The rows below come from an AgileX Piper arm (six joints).
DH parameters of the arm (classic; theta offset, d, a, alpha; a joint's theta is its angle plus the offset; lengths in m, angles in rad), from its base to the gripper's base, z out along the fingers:
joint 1: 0 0.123 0 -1.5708
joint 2: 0.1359 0 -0.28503 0
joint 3: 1.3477 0 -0.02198 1.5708
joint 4: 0 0.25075 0 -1.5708
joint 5: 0 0 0 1.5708
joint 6: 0 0.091 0 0
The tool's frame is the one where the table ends.
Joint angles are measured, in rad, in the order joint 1, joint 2, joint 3, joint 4, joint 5, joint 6. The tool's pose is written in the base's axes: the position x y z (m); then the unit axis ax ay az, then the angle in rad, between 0 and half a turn. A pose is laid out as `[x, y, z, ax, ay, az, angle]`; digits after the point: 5 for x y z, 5 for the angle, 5 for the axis.
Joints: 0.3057, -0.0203, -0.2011, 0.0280, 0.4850, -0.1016
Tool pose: [0.03653, 0.01277, 0.23702, -0.19445, 0.97564, 0.10160, 1.75949]
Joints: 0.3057, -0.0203, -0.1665, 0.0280, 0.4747, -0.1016
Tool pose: [0.03922, 0.01360, 0.22676, -0.19420, 0.97593, 0.09922, 1.78351]
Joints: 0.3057, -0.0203, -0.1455, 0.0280, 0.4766, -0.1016
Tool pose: [0.04053, 0.01402, 0.21976, -0.19415, 0.97615, 0.09711, 1.80616]
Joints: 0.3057, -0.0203, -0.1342, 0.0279, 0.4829, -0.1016
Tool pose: [0.04107, 0.01420, 0.21551, -0.19422, 0.97630, 0.09548, 1.82357]
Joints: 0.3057, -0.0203, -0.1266, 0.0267, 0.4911, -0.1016
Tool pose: [0.04132, 0.01424, 0.21231, -0.19461, 0.97642, 0.09344, 1.83907]
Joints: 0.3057, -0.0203, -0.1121, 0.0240, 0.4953, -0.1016
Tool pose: [0.04200, 0.01434, 0.20719, -0.19532, 0.97657, 0.09029, 1.85724]
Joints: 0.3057, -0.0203, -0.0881, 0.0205, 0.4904, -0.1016
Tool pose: [0.04326, 0.01457, 0.19974, -0.19615, 0.97674, 0.08667, 1.87572]
